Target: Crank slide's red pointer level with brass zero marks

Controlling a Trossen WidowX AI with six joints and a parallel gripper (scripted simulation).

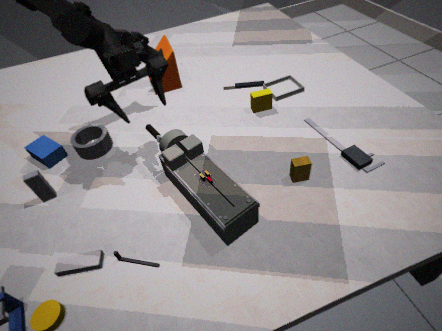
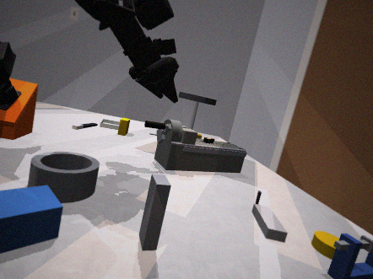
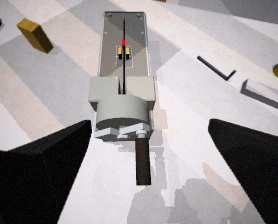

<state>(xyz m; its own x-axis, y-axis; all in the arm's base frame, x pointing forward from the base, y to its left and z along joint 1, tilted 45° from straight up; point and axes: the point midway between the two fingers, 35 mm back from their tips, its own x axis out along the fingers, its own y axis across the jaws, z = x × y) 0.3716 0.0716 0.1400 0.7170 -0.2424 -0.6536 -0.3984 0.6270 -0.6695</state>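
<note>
Right now my gripper tip is 7 cm above the dark crank handle, 2 cm past it and 1 cm to the left of it. The rest, counted from my gripper tip: black hex key 24 cm ahead, 17 cm below, 10 cm to the right; then blue block 32 cm to the right, 16 cm below, 15 cm behind; then red pointer 16 cm ahead, 10 cm to the left, 10 cm below.
</note>
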